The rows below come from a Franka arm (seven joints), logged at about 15 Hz.
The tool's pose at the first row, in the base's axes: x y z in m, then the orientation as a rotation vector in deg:
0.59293 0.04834 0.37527 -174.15 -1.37 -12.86
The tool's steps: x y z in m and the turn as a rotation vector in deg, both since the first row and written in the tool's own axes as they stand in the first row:
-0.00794 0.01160 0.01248 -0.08 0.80 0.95
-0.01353 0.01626 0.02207 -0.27 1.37 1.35
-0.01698 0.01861 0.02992 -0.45 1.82 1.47
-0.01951 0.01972 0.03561 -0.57 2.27 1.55
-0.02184 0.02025 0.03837 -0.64 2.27 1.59
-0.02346 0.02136 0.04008 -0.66 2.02 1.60
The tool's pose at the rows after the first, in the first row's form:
0.58716 0.03790 0.36074 -174.07 0.14 -14.01
0.58313 0.03412 0.35004 -174.15 0.81 -14.86
0.58092 0.03249 0.34159 -174.26 1.05 -15.55
0.57927 0.03190 0.33551 -174.31 1.21 -16.24
0.57738 0.03162 0.33240 -174.37 1.28 -16.24
0.57605 0.03066 0.33038 -174.43 1.28 -15.86

